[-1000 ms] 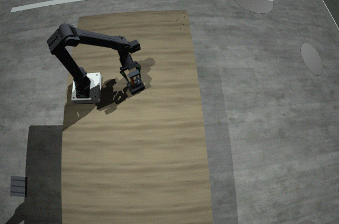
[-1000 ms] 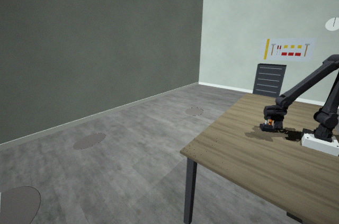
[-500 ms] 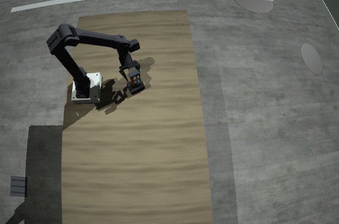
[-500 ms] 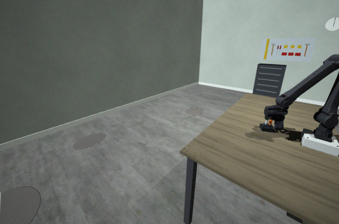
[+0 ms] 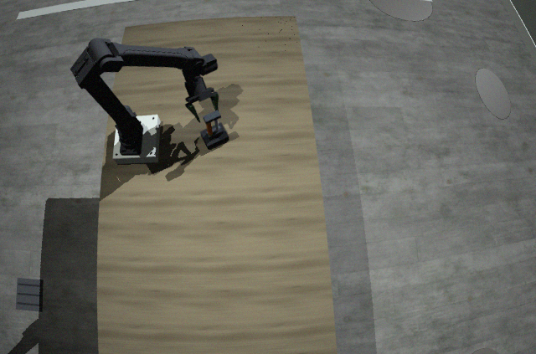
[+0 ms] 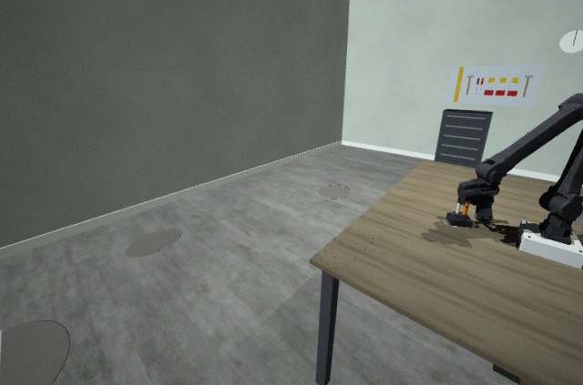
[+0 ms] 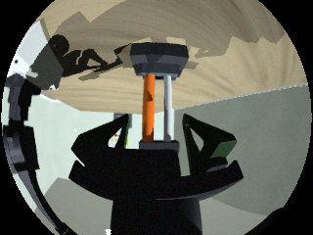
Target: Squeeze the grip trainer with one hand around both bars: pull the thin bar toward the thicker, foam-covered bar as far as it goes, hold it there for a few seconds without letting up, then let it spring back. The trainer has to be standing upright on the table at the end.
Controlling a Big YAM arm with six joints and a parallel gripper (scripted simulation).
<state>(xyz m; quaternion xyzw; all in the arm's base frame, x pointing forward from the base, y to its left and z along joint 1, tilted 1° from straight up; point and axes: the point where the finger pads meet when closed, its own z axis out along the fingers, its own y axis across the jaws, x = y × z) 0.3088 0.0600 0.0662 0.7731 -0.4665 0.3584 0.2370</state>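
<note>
My gripper is now 3 cm short of the thin bar, 2 cm to the left of it and 2 cm above it.
</note>
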